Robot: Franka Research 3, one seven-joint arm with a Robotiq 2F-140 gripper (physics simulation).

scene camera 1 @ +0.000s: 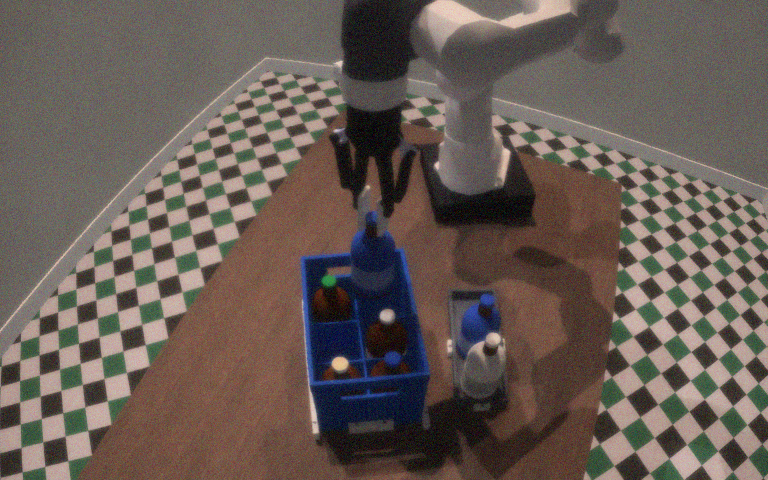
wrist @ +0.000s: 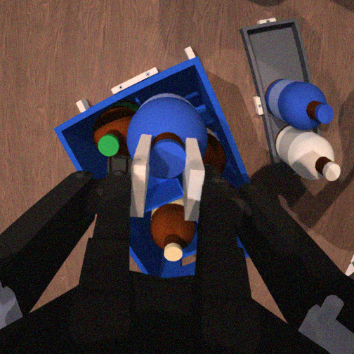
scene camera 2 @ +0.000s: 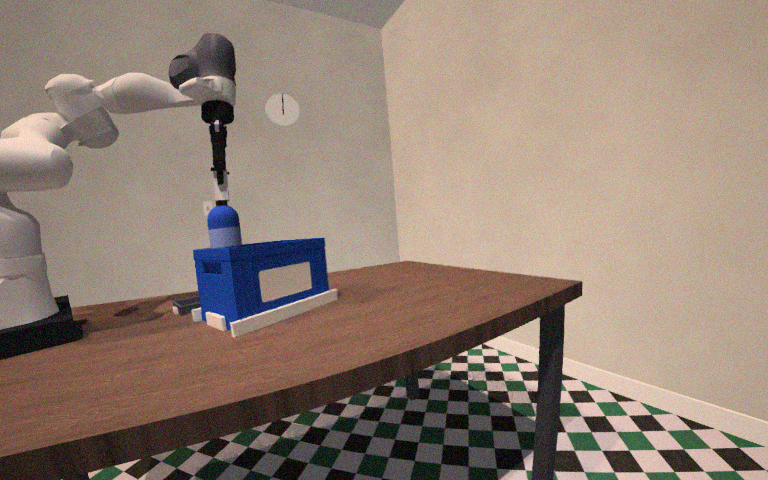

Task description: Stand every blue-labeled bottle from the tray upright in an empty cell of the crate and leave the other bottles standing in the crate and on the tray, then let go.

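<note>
My gripper [scene camera 1: 372,212] [scene camera 2: 221,189] [wrist: 167,155] is shut on the cap of a blue-labeled bottle [scene camera 1: 372,254] [scene camera 2: 224,219] [wrist: 167,117]. The bottle hangs upright, its lower part inside the far right cell of the blue crate [scene camera 1: 370,412] [scene camera 2: 215,294] [wrist: 125,95] as scene camera 1 sees it; its base is hidden. A second blue-labeled bottle [scene camera 1: 478,327] [wrist: 300,106] stands on the grey tray [scene camera 1: 464,295] [wrist: 275,50], beside a white bottle [scene camera 1: 483,370] [wrist: 306,152]. The crate's middle left cell is empty in scene camera 1.
Brown bottles stand in the crate: green-capped [scene camera 1: 331,302] far left, white-capped [scene camera 1: 386,338] middle right, cream-capped [scene camera 1: 339,367] near left, blue-capped [scene camera 1: 391,363] near right. White strips [scene camera 2: 283,314] line the crate's base. The robot's black base [scene camera 1: 487,206] is behind the crate and tray.
</note>
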